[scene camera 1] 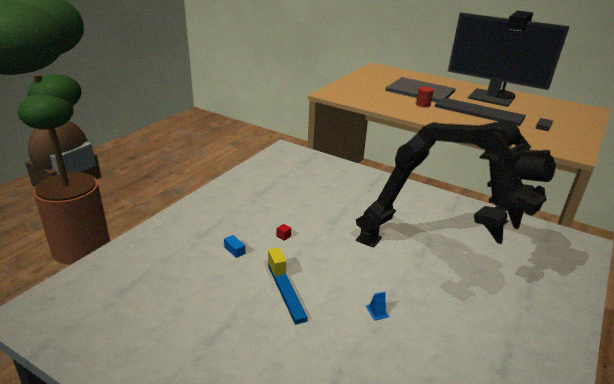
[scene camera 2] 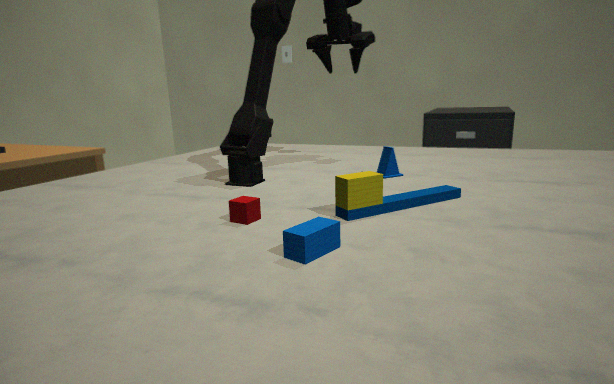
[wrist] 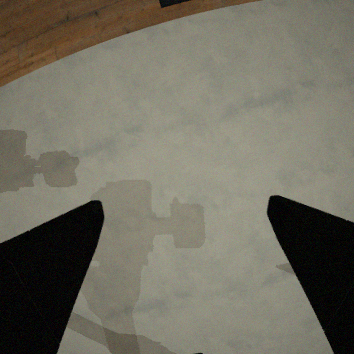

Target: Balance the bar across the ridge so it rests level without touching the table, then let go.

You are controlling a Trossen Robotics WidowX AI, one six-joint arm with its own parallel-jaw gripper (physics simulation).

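Places are measured from the arm's base along level axes (x ahead, y left, z up), in centimetres.
Pixels of known places: gripper, fingertip midpoint: (scene camera 1: pixel 508 235) (scene camera 2: pixel 343 73) (wrist: pixel 186 206); arm's base at its link origin: (scene camera 1: pixel 368 239) (scene camera 2: pixel 245 182).
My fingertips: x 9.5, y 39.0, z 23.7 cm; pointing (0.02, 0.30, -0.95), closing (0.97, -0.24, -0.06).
Observation:
For each thing: its middle in the pictures, then the offset to it from my fingertips. Level surfaces: height alone.
- long blue bar at the middle of its body: (scene camera 2: pixel 402 187) (scene camera 1: pixel 286 283) dx +25.5, dy -47.2, dz -20.5 cm
- table at its surface level: dz -23.7 cm
- yellow block at the middle of its body: (scene camera 2: pixel 359 189) (scene camera 1: pixel 276 261) dx +20.3, dy -54.0, dz -19.7 cm
- blue ridge at the middle of its body: (scene camera 2: pixel 388 162) (scene camera 1: pixel 378 303) dx +18.2, dy -23.4, dz -20.6 cm
- red cube at the middle of its body: (scene camera 2: pixel 245 209) (scene camera 1: pixel 283 232) dx +4.9, dy -62.1, dz -22.0 cm
- short blue block at the middle of its body: (scene camera 2: pixel 312 239) (scene camera 1: pixel 234 246) dx +19.3, dy -70.3, dz -22.0 cm
A long blue bar (scene camera 1: pixel 291 301) (scene camera 2: pixel 420 199) lies flat on the table (scene camera 1: pixel 200 320) (scene camera 2: pixel 150 320). A yellow block (scene camera 1: pixel 277 262) (scene camera 2: pixel 359 191) sits on top of one end of it. The blue ridge (scene camera 1: pixel 378 306) (scene camera 2: pixel 389 162), a narrow upright wedge on a small base, stands on the table apart from the bar, with nothing on it. My gripper (scene camera 1: pixel 508 235) (scene camera 2: pixel 343 73) (wrist: pixel 186 206) is open and empty, high above the table, away from the bar and the ridge. Neither the bar nor the ridge shows in the wrist view.
A red cube (scene camera 1: pixel 284 232) (scene camera 2: pixel 245 210) and a short blue block (scene camera 1: pixel 234 246) (scene camera 2: pixel 311 240) lie near the bar's yellow-block end. The arm's base (scene camera 1: pixel 369 236) (scene camera 2: pixel 245 170) stands on the table. A wooden desk (scene camera 1: pixel 350 95) with a monitor (scene camera 1: pixel 507 50) is behind it.

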